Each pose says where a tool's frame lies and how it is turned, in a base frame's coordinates. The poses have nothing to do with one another.
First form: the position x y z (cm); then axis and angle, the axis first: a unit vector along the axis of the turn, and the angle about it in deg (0 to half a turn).
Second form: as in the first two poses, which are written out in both.
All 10 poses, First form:
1: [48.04 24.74 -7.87 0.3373 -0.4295 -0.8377 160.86]
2: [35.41 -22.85 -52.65 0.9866 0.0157 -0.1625 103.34]
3: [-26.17 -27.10 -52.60 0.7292 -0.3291 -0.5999 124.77]
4: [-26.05 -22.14 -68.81 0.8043 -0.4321 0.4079 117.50]
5: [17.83 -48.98 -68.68 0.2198 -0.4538 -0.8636 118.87]
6: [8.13 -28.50 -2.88 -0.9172 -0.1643 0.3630 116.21]
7: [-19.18 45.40 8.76 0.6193 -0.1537 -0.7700 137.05]
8: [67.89 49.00 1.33 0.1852 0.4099 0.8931 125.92]
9: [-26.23 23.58 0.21 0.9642 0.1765 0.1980 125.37]
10: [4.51 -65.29 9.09 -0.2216 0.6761 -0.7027 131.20]
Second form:
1: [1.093 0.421 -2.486 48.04 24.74 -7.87]
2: [1.775 0.214 -0.143 35.41 -22.85 -52.65]
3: [1.576 0.430 -1.275 -26.17 -27.10 -52.60]
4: [2.018 -1.041 -0.293 -26.05 -22.14 -68.81]
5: [0.893 -0.116 -1.998 17.83 -48.98 -68.68]
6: [-1.841 0.339 0.613 8.13 -28.50 -2.88]
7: [1.131 0.805 -1.669 -19.18 45.40 8.76]
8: [0.822 0.070 2.134 67.89 49.00 1.33]
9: [2.122 -0.158 0.451 -26.23 23.58 0.21]
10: [-1.404 0.253 -2.210 4.51 -65.29 9.09]
